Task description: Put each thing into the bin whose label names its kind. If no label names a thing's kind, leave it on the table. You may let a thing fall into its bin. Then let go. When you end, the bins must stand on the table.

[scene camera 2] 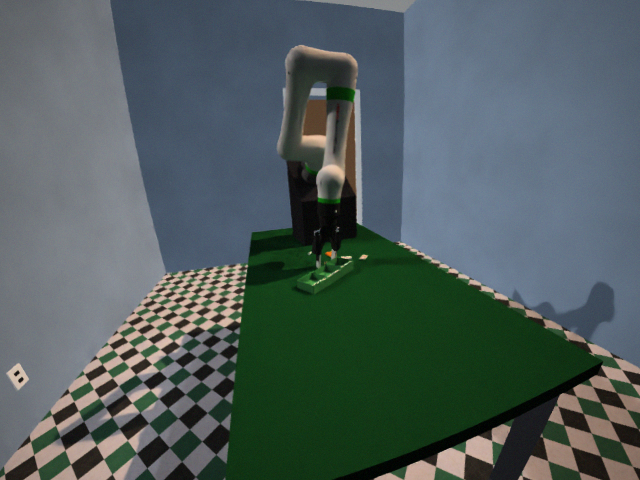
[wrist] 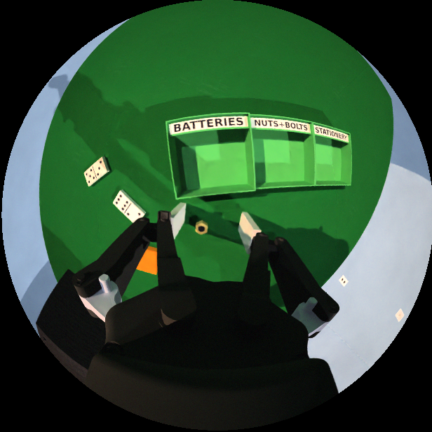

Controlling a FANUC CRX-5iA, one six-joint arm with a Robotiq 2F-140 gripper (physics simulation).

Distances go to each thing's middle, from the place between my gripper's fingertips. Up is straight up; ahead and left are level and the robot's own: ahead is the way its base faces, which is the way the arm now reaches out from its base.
The green three-compartment bin tray (scene camera 2: 317,280) is 12 cm ahead of my hand, 3 cm to the right of it and 2 cm above it.
